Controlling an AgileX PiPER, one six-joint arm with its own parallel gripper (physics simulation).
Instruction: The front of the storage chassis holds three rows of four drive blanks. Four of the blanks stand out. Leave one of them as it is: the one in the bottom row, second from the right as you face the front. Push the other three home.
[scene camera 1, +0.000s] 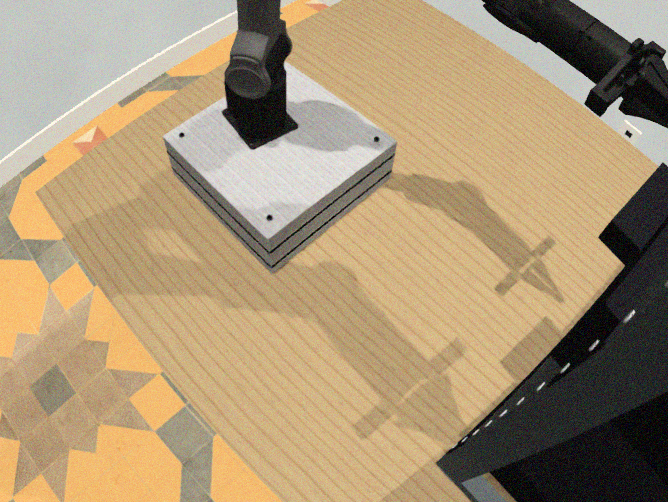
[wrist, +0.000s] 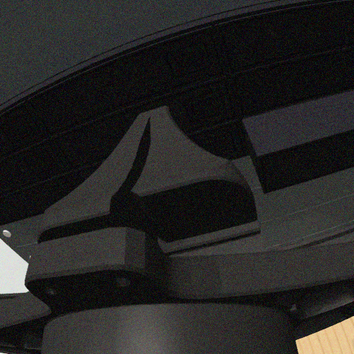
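Observation:
The dark storage chassis (scene camera 1: 604, 410) (wrist: 55, 45) stands at the lower right in the scene view; its shadowed front fills much of the wrist view. One blank (scene camera 1: 639, 215) (wrist: 300, 127) plainly stands out as a dark block, right of the fingers in the wrist view. Its row and column cannot be told. The other blanks are too dark to tell apart. My gripper (scene camera 1: 654, 94) (wrist: 160, 127) is shut and empty, its tips pointing at the dark front, left of that blank. In the scene view its tips are cut off at the right edge. Contact with a blank cannot be told.
The arm's base stands on a grey metal block (scene camera 1: 216, 172) on the wooden table (scene camera 1: 302, 377). Shadows of the arm and gripper fall across the table. Patterned floor tiles (scene camera 1: 54, 388) lie beyond the table's left edge.

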